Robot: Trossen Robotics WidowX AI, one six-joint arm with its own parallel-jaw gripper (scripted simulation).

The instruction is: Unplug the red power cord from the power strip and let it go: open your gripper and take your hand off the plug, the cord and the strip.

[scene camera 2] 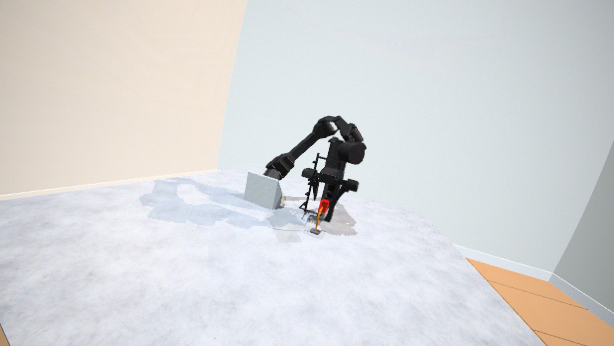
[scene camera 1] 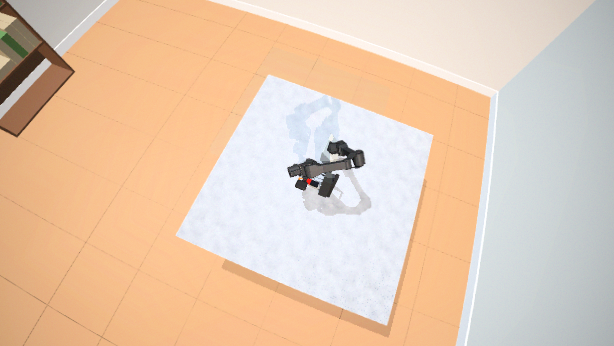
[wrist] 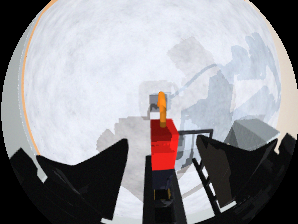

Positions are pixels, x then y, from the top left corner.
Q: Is the gripper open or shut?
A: Open.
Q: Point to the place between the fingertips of the gripper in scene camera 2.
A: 324, 203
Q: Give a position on a red plug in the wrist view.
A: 164, 140
